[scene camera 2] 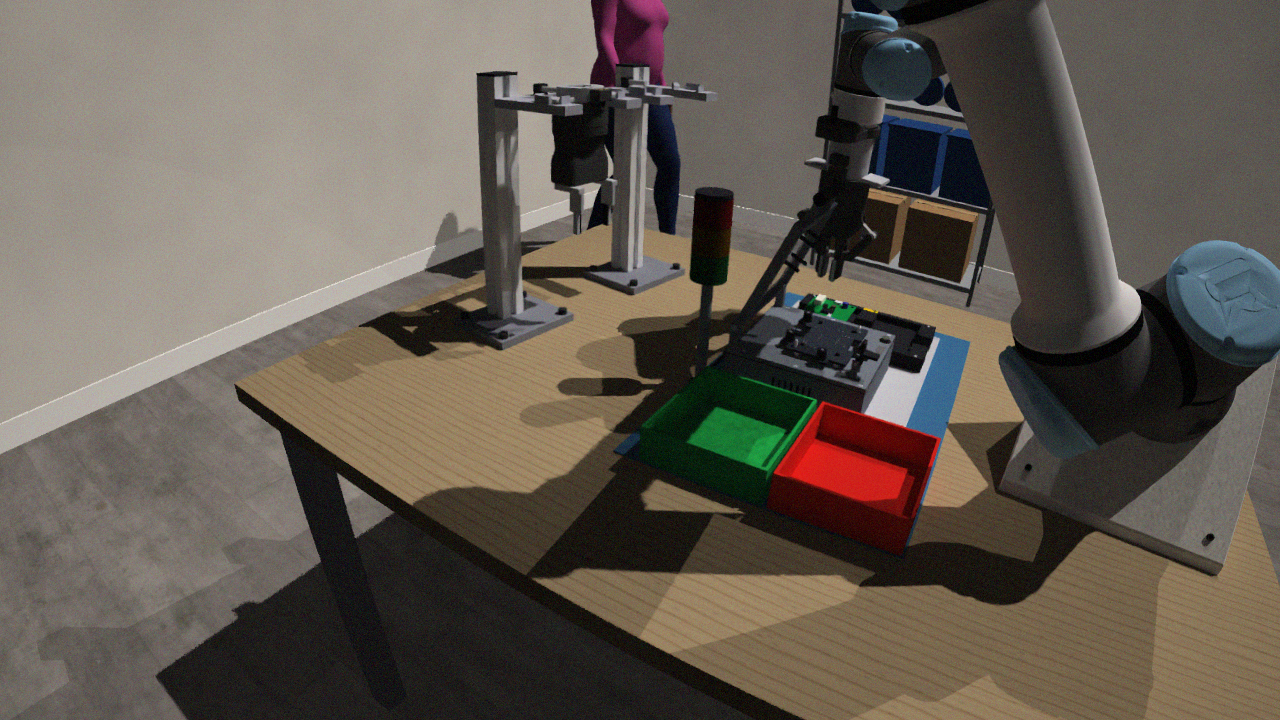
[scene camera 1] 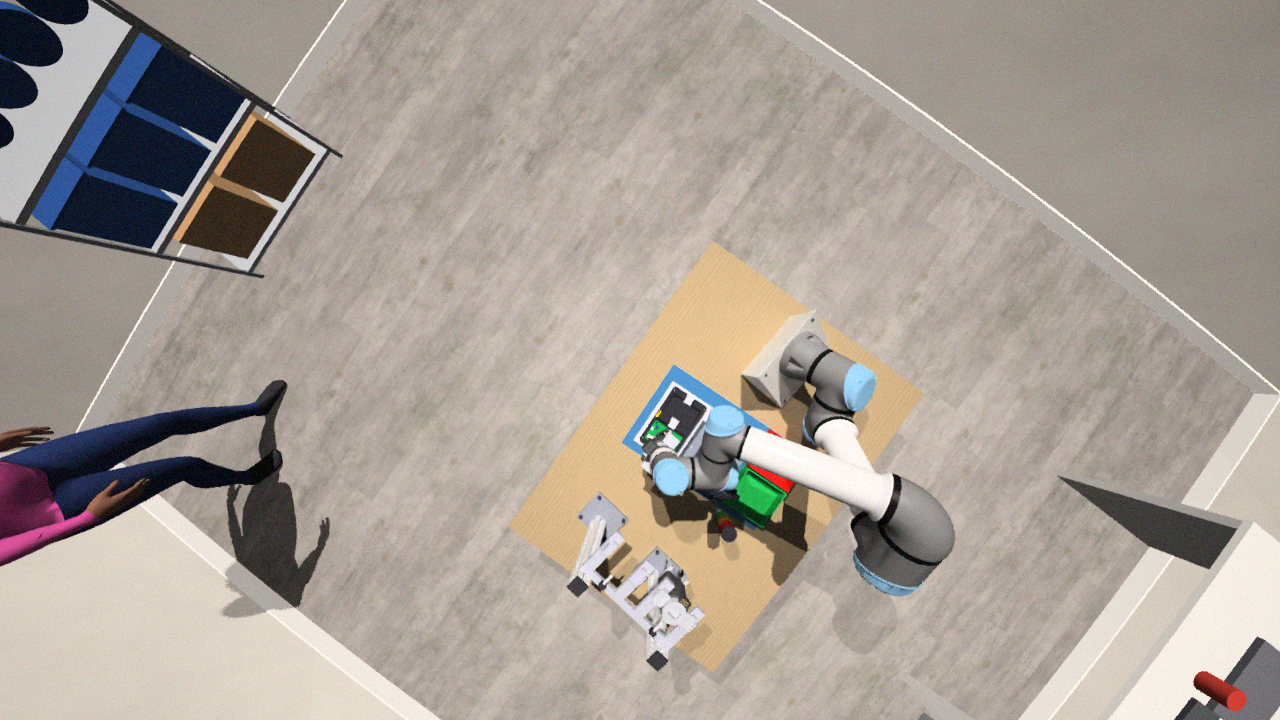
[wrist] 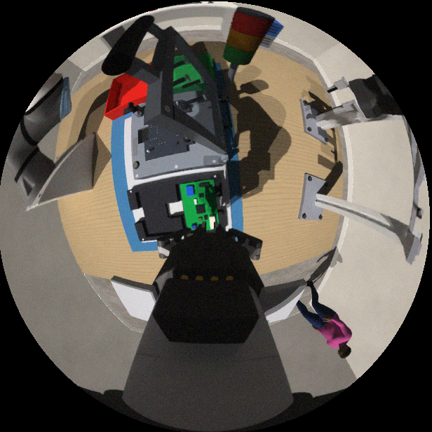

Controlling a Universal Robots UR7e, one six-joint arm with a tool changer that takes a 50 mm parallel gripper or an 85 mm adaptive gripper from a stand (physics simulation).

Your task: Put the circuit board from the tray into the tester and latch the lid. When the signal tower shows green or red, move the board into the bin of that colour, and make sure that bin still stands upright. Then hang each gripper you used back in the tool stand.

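Where they show: arm's base at its link origin: (scene camera 1: 796, 353).
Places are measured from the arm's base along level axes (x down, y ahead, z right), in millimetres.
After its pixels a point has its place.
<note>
The green circuit board (scene camera 1: 662, 432) (scene camera 2: 829, 308) (wrist: 200, 202) lies in the black tray (scene camera 1: 684, 407) {y 357, x 125, z 130 mm} (scene camera 2: 913, 338) {y 344, x 125, z 155 mm} (wrist: 155, 205). My gripper (scene camera 2: 830, 268), the adaptive one, hangs a little above the board, fingers down, partly open and holding nothing that I can see; its body hides its fingertips in the wrist view. The grey tester (scene camera 2: 810, 380) {y 394, x 93, z -132 mm} (wrist: 180, 159) stands beside the tray, its dark lid (scene camera 2: 771, 268) {y 467, x -29, z -128 mm} (wrist: 162, 80) raised. The signal tower (scene camera 1: 726, 528) {y 525, x -114, z -144 mm} (scene camera 2: 712, 234) {y 520, x -70, z -180 mm} (wrist: 247, 39) shows no plainly lit section. The green bin (scene camera 1: 760, 494) {y 414, x 137, z -272 mm} (scene camera 2: 729, 434) {y 441, x 137, z -236 mm} and red bin (scene camera 2: 854, 479) {y 288, x 137, z -221 mm} (wrist: 125, 97) stand upright, apparently empty.
The tool stand (scene camera 1: 601, 512) {y 828, x 131, z 104 mm} (scene camera 2: 503, 205) {y 856, x -45, z -201 mm} (wrist: 311, 200) rises at the table's far end, holding the parallel gripper (scene camera 2: 580, 152) (wrist: 377, 95). The tower's pole stands near the tester and green bin. A person (scene camera 1: 143, 447) (scene camera 2: 631, 53) (wrist: 336, 330) is beyond the table.
</note>
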